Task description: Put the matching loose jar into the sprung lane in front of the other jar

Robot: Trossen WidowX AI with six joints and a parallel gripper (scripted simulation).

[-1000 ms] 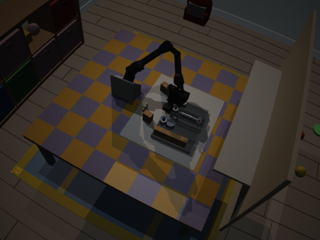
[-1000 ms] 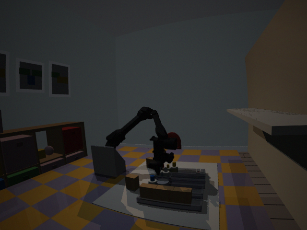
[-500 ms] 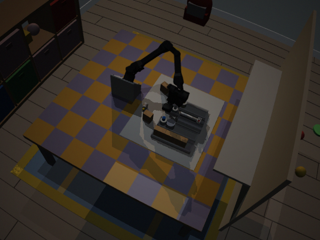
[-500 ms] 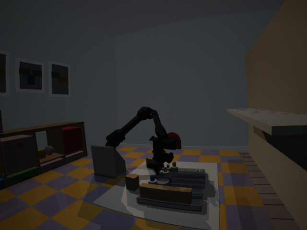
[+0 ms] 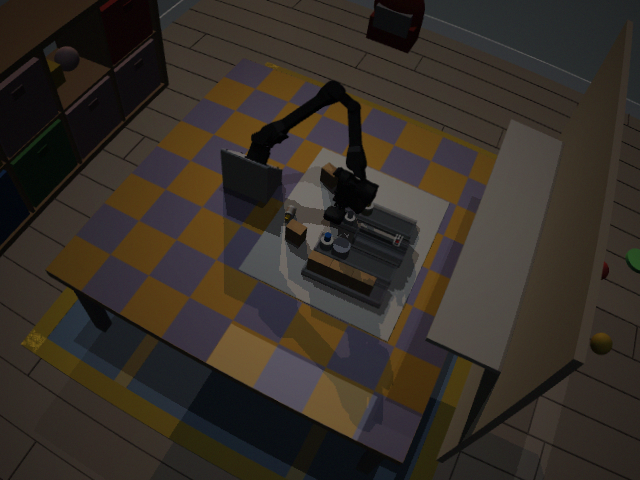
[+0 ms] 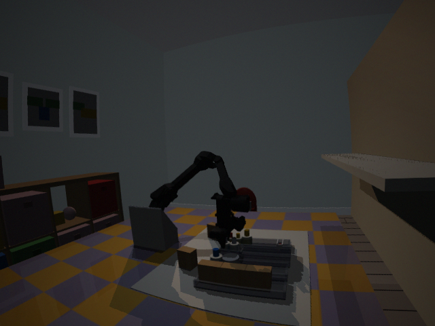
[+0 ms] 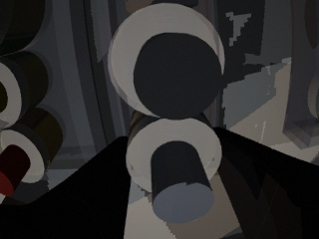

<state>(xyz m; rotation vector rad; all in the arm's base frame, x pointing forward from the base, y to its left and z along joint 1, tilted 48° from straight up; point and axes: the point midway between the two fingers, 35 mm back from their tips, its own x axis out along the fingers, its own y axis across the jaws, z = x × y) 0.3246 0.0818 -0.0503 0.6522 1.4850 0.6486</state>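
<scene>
My gripper tip is now 130 mm to the left of the grey disc and 60 mm short of it. The rest, counted from my gripper tip: jar (160 mm behind, 70 mm to the right, 10 mm below); sprung lane (150 mm ahead, 30 mm to the right, 10 mm below).
</scene>
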